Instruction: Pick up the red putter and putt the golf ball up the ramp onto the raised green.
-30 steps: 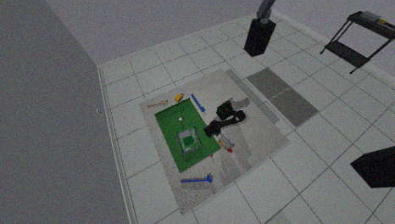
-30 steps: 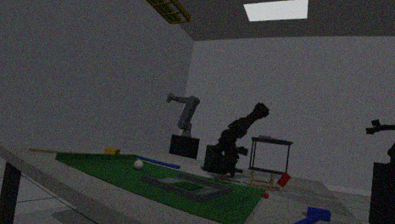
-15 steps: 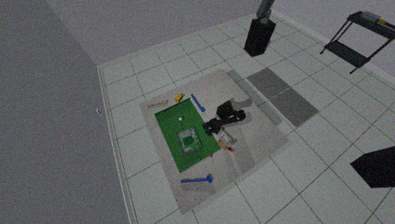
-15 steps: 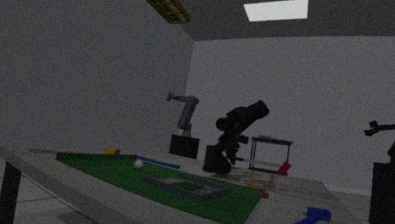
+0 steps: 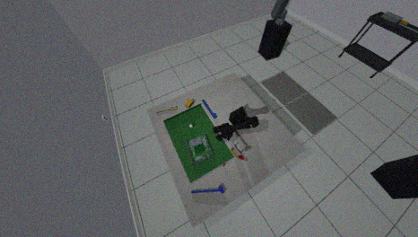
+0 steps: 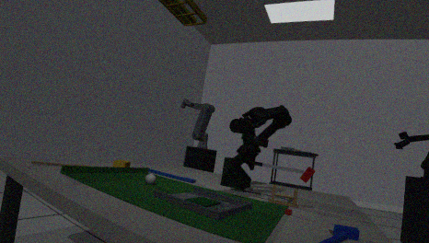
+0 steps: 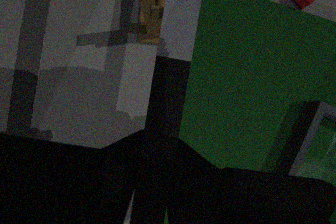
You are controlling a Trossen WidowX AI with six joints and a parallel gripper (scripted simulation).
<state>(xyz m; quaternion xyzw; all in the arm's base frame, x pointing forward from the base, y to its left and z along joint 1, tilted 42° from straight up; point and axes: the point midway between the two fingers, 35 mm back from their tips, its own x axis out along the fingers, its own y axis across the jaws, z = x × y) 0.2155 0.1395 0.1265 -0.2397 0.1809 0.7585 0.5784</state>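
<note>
The red putter is 110 mm to the left of my gripper tip, 30 mm behind it and 20 mm above it. From my gripper tip the other things lie so: white golf ball 310 mm to the right, 270 mm ahead, 100 mm below; yellow block 610 mm to the right, 200 mm ahead, 100 mm below; green mat 270 mm ahead, 160 mm to the right, 120 mm below.
</note>
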